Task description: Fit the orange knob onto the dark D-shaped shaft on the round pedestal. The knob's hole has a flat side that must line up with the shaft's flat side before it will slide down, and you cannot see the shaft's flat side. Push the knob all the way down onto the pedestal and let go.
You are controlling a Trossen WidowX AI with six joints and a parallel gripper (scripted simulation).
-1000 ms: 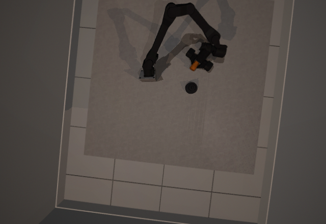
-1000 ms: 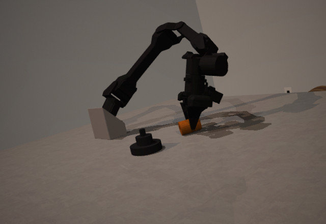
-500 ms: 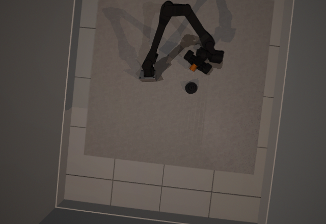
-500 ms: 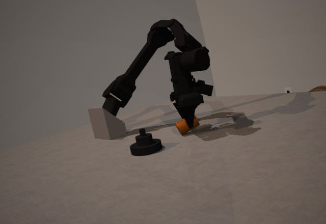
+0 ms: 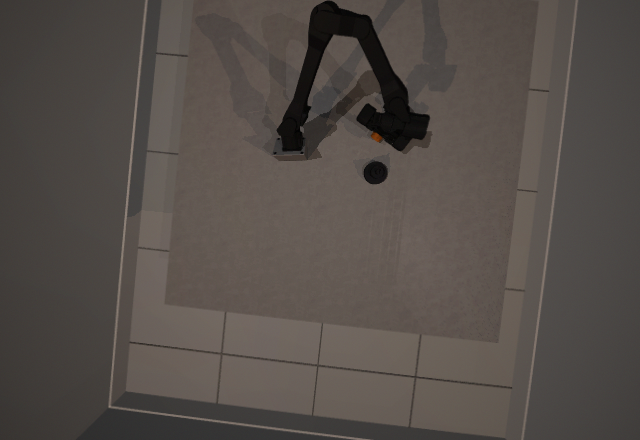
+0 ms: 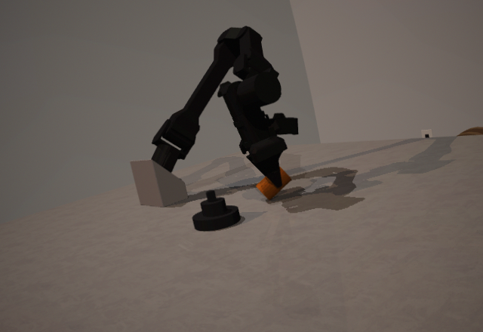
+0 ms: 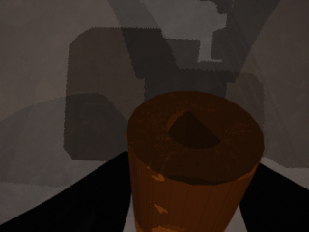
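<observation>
Right now the dark round pedestal is 2 cm behind my gripper tip and 15 cm to the right of it. Round my gripper tip: orange knob (1 cm to the right, 1 cm above).
</observation>
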